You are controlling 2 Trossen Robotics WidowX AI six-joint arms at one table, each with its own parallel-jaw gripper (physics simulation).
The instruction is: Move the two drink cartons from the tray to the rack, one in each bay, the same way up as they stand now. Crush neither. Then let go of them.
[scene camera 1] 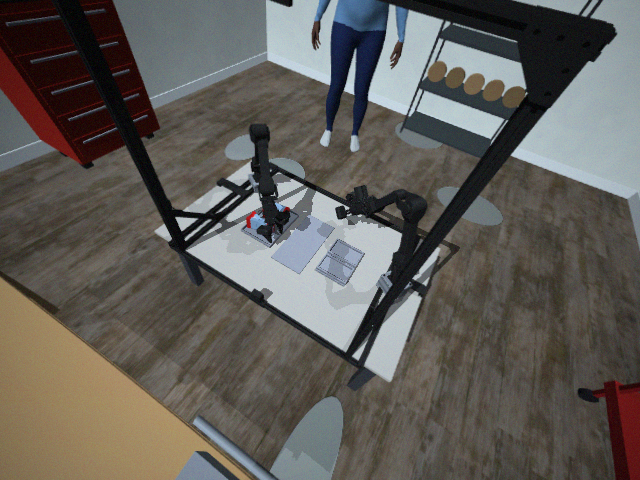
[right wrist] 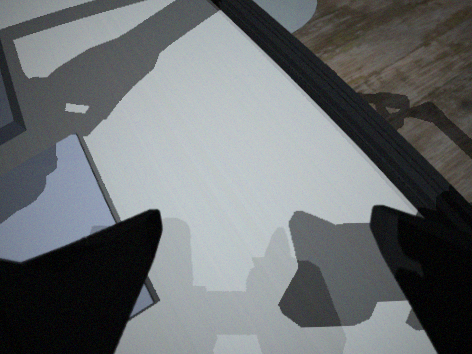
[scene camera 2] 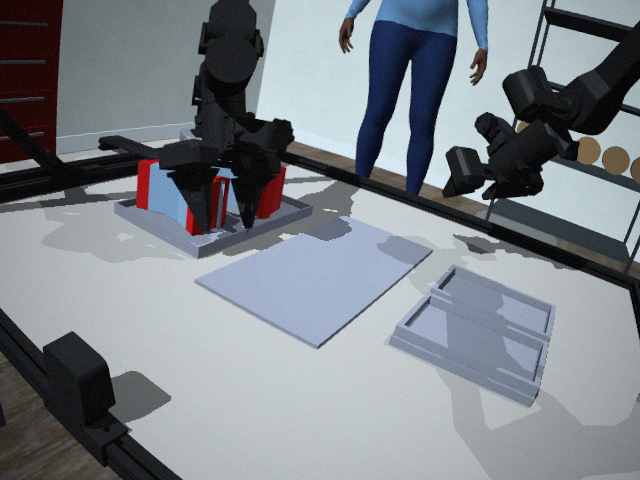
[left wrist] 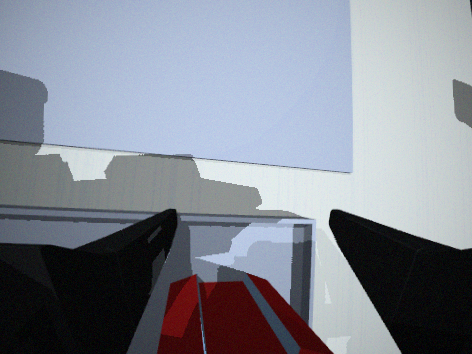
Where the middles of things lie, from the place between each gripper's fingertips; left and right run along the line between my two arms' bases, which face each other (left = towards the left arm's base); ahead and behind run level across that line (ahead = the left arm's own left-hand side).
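Scene:
Relative to the grey mat [scene camera 2: 310,286], my right gripper is 80 mm above, 30 mm to the right and 260 mm past it. The grey tray [scene camera 2: 171,231], counted from my right hand, is 70 mm below, 230 mm to the left and 310 mm behind.
Relative to the grey tray, my left hand is 20 mm above, 100 mm to the right and 60 mm short of it. The grey mat, counted from my left hand, is 20 mm below, 100 mm to the right and 100 mm ahead.

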